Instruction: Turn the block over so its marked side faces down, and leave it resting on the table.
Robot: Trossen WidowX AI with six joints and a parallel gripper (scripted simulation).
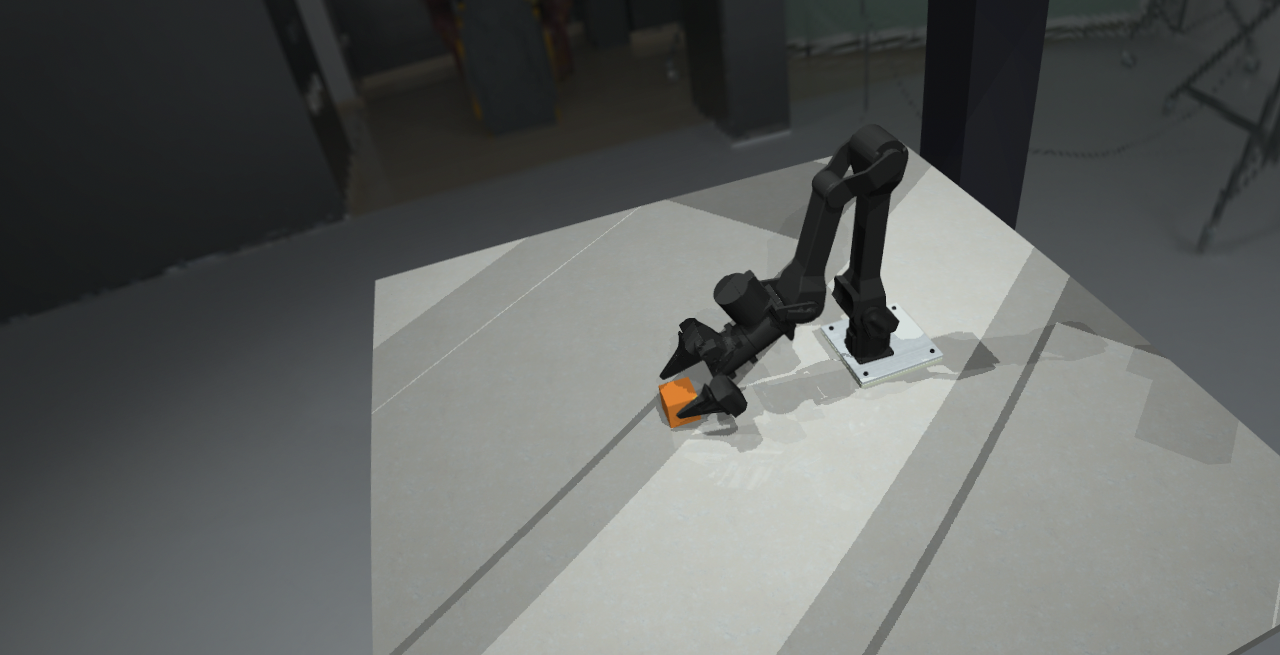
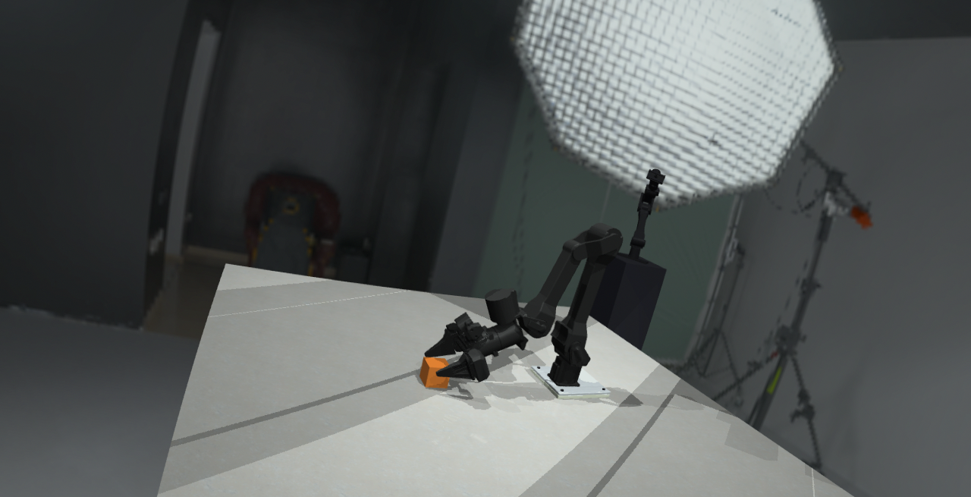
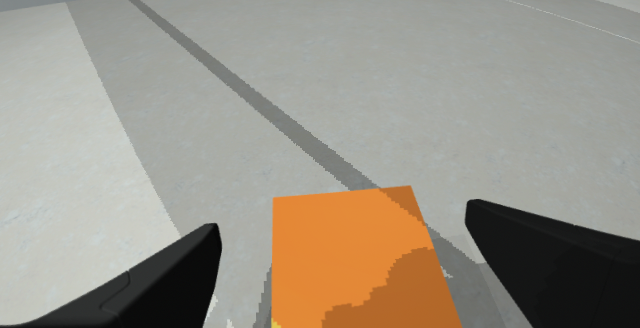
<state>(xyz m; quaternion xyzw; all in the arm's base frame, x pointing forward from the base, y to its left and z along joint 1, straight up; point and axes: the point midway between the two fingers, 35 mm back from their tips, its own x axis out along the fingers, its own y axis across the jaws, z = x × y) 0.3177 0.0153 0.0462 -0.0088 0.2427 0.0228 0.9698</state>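
The orange block is 30 mm behind my gripper tip and 20 mm below it.
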